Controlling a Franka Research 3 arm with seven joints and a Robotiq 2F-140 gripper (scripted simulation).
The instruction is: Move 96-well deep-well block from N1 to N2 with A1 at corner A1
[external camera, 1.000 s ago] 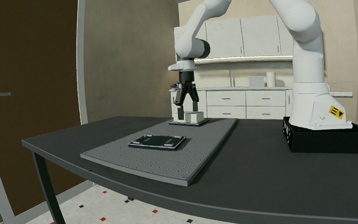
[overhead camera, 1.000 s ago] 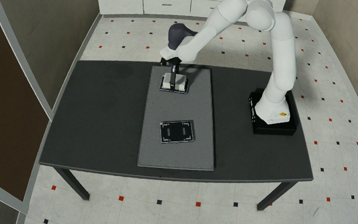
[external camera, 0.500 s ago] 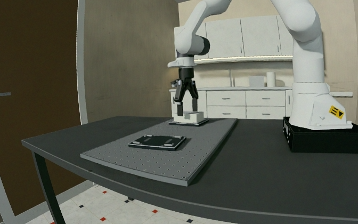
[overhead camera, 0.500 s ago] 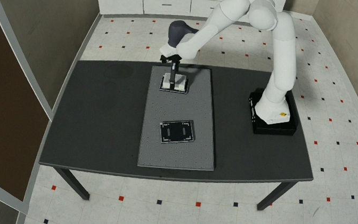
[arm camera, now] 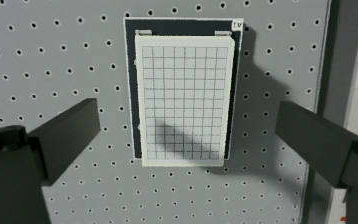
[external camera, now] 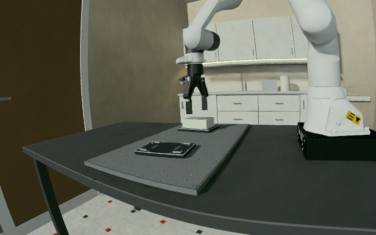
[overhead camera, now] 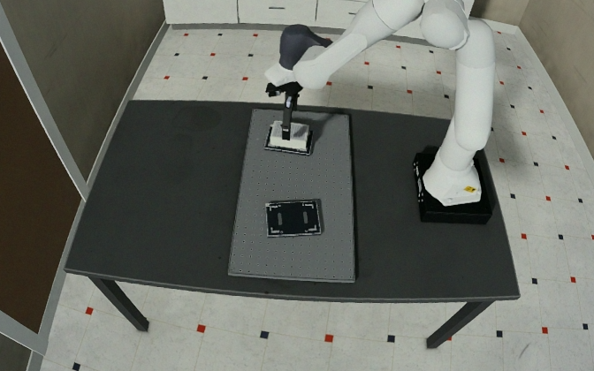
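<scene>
My gripper is now 6 cm above the 96-well deep-well block. Round my hand: nest N2 (9 cm below); then A1 label (8 cm below, 7 cm ahead, 6 cm to the right); then nest N1 (34 cm to the left, 9 cm below, 3 cm behind).
</scene>
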